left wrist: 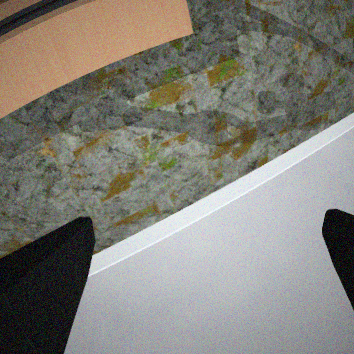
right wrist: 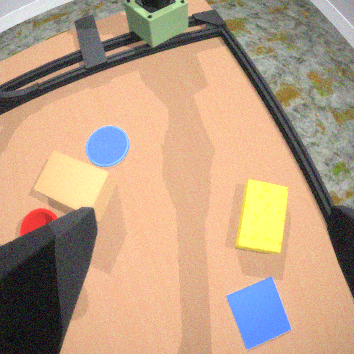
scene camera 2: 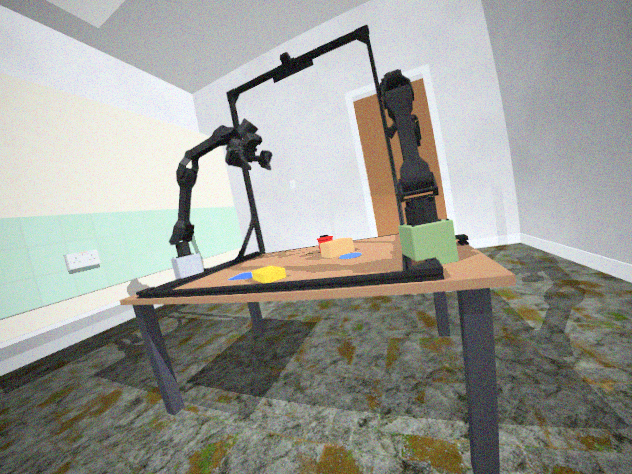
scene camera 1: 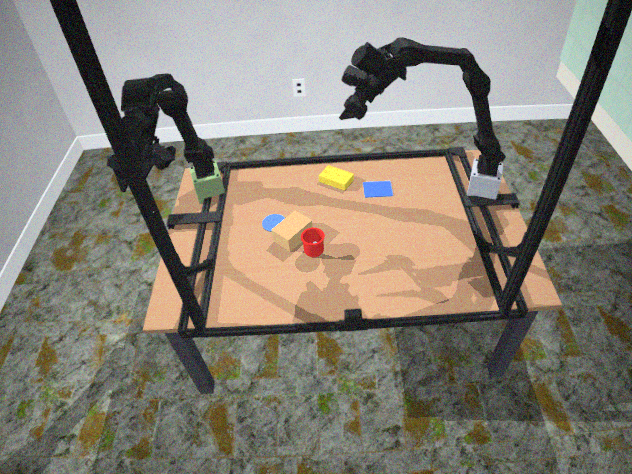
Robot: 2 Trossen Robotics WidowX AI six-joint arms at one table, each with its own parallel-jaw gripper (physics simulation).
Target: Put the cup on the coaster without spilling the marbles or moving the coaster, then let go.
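Places are measured from the left arm's base along level axes (x up, y ahead, z left), in metres.
Where they show: left gripper, between the fingertips: (left wrist: 212, 226) (scene camera 2: 420, 143); right gripper, between the fingertips: (right wrist: 217, 219) (scene camera 2: 261, 169) (scene camera 1: 344, 111); left arm's base, origin of its link: (right wrist: 154, 0) (scene camera 2: 423, 222) (scene camera 1: 204, 171); right arm's base, origin of its link: (scene camera 2: 184, 256) (scene camera 1: 487, 169).
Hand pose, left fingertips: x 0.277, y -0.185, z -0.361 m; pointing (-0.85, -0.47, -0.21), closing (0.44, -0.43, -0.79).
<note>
Each offset is from my left fingertips to the top centre of the thing. "pt": to the spot under its first point. Level surfaces: height alone.
The red cup @(dx -0.307, dy +0.451, dz -0.059 m) (scene camera 1: 312, 243) (scene camera 2: 324, 238) (right wrist: 37, 221) stands upright on the table, next to a tan block; a small pale spot shows inside it, but I cannot count the marbles. The round blue coaster @(dx -0.372, dy +0.365, dz +0.111 m) (scene camera 1: 271, 222) (scene camera 2: 350, 255) (right wrist: 107, 146) lies flat on the block's other side, partly hidden in scene camera 1. My left gripper (left wrist: 212, 226) is open and empty, off the table's left side in scene camera 1; floor and wall show between its fingers. My right gripper (scene camera 1: 351, 109) (scene camera 2: 257, 163) (right wrist: 217, 219) is open and empty, high above the table; its finger partly hides the cup in the right wrist view.
The tan block @(dx -0.320, dy +0.407, dz +0.025 m) (scene camera 1: 291, 230) (scene camera 2: 337, 247) (right wrist: 71, 180) stands between cup and coaster. A yellow sponge @(dx -0.346, dy +0.640, dz +0.236 m) (scene camera 1: 335, 177) (scene camera 2: 269, 273) (right wrist: 263, 216) and a flat blue square @(pt dx -0.372, dy +0.760, dz +0.134 m) (scene camera 1: 377, 188) (scene camera 2: 240, 276) (right wrist: 259, 313) lie farther off. Black frame bars edge the table @(dx -0.376 m) (scene camera 1: 408, 214), with uprights at its near corners.
</note>
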